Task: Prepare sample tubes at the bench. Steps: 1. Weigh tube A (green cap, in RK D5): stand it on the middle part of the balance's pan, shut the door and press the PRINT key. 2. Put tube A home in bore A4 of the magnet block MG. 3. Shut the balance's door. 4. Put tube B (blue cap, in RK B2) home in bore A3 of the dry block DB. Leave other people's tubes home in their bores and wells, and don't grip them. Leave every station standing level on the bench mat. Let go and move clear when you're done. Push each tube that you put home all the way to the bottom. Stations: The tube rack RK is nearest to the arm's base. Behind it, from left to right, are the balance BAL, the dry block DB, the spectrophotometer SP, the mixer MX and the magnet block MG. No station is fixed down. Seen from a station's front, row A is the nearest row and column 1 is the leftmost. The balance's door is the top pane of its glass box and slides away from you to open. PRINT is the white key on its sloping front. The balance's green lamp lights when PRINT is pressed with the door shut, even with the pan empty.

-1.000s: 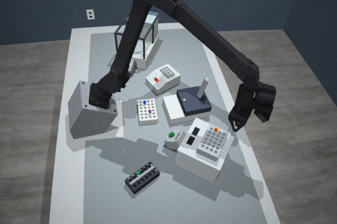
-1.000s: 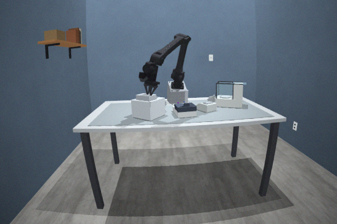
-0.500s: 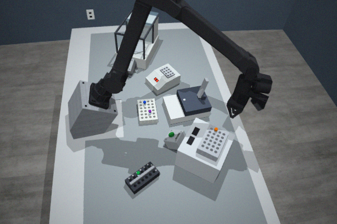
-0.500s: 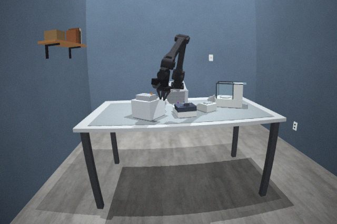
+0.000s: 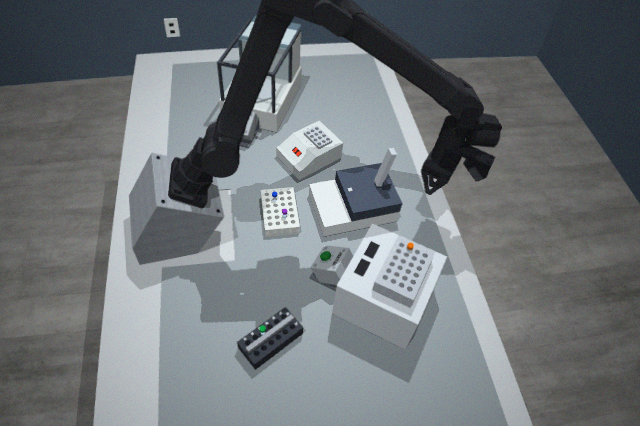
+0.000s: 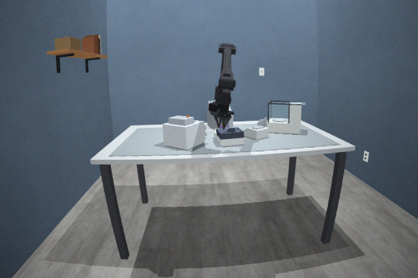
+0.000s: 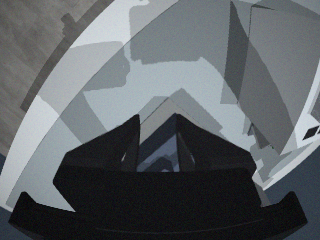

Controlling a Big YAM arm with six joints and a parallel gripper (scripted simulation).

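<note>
Now: hand 390 mm past the balance door, 520 mm to the right of it and 80 mm below it. Also, from my hand: white tube rack (370 mm behind, 30 mm to the left, 120 mm below); dry block DB (280 mm behind, 230 mm to the left, 100 mm below); tube B (380 mm behind, 60 mm to the left, 100 mm below).
</note>
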